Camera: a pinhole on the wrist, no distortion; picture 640 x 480 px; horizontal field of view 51.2 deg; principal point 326.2 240.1 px. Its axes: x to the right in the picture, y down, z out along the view. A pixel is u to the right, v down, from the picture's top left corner.
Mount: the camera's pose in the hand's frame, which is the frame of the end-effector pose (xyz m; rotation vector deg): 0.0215 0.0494 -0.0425 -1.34 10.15 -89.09
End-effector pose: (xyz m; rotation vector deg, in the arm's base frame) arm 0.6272 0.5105 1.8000 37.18 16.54 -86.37
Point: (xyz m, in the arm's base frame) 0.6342 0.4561 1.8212
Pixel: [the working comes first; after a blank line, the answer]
In the camera's frame: 0.0258 0.0002 0.0922

513.1 241.4
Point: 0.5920 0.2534 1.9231
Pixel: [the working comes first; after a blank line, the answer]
In the camera's frame: 0.0128 0.0810 0.3079

353.9 415.8
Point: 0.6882 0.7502 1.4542
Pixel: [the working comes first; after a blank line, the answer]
In the camera's frame: 0.1167 0.0248 -0.3718

behind the camera
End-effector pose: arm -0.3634 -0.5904 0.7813 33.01 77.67 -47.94
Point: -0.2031 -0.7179 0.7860
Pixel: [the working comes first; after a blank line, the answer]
In the camera's frame: -0.0253 -0.0318 0.2364

254.8 150.2
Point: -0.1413 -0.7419 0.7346
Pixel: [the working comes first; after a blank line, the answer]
In the camera's frame: -0.0698 0.0177 0.2874

163.9 281.2
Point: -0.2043 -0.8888 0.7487
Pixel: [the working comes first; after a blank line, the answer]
In the camera's frame: 0.0610 0.0179 0.3803

433.4 271.5
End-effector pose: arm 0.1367 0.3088 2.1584 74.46 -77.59 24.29
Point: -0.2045 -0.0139 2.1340
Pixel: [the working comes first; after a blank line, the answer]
In the camera's frame: -0.1720 -0.0525 0.4605

76.7 164.0
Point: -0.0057 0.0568 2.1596
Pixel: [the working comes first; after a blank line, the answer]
In the camera's frame: -0.0221 0.0094 0.3231

280.5 259.5
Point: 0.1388 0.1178 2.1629
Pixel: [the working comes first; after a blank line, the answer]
In the camera's frame: 0.0906 0.0376 0.2177

604.1 355.4
